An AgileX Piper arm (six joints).
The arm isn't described. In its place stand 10 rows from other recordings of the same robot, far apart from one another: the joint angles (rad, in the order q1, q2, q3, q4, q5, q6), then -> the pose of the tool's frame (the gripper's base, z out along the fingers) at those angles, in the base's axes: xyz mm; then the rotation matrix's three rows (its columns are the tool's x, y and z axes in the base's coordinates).
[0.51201 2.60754 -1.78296 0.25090 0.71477 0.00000] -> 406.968, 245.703, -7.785; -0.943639, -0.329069, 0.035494; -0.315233, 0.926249, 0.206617; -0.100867, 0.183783, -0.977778
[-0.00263 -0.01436 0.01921 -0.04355 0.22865 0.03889] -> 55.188, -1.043, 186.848; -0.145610, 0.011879, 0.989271; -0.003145, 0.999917, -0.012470; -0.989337, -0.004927, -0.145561
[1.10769 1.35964 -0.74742 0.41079 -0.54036 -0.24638] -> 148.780, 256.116, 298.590; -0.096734, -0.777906, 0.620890; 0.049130, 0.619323, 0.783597; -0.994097, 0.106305, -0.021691
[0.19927 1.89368 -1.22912 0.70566 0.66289 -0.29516] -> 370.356, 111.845, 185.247; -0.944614, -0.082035, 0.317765; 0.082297, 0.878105, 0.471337; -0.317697, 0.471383, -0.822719
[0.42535 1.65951 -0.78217 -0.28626 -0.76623 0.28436] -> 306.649, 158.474, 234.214; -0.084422, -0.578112, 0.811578; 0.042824, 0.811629, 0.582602; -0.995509, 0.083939, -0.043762
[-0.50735 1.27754 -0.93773 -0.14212 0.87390 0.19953] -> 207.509, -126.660, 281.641; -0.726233, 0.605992, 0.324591; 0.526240, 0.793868, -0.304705; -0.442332, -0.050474, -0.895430
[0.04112 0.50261 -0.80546 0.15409 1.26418 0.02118] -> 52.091, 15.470, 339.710; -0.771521, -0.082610, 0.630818; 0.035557, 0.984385, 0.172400; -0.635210, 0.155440, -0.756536
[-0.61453 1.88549 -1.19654 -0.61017 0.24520 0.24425] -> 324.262, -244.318, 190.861; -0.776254, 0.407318, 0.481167; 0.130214, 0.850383, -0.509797; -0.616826, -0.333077, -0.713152
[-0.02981 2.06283 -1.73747 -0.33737 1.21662 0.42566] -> 426.943, -40.996, 230.155; -0.923776, 0.364000, 0.118923; 0.312763, 0.896377, -0.314146; -0.220949, -0.253006, -0.941897
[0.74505 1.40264 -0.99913 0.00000 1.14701 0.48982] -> 180.616, 166.599, 260.302; -0.963862, -0.254463, 0.078852; -0.249016, 0.965765, 0.072732; -0.094660, 0.050469, -0.994230
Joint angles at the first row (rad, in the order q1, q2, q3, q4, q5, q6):
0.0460 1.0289 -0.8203 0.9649 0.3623 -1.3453
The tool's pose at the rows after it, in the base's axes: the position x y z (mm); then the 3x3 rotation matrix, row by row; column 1 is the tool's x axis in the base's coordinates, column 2 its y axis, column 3 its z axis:
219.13, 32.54, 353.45; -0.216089, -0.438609, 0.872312; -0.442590, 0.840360, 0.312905; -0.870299, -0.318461, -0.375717
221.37, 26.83, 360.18; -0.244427, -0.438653, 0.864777; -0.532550, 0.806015, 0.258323; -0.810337, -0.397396, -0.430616
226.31, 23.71, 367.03; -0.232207, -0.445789, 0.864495; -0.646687, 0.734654, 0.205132; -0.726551, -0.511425, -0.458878
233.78, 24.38, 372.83; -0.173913, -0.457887, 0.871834; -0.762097, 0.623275, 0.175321; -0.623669, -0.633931, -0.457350
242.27, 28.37, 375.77; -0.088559, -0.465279, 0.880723; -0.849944, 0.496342, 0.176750; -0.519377, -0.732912, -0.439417
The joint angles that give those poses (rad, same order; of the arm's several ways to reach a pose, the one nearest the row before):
0.0291 1.0315 -0.8667 0.7535 0.4335 -1.1781
0.0233 1.0437 -0.9202 0.5384 0.4830 -1.0597
0.0341 1.0645 -0.9697 0.3701 0.5065 -1.0327
0.0545 1.0914 -1.0086 0.2699 0.4989 -1.0981
0.0756 1.1203 -1.0321 0.2452 0.4690 -1.2279

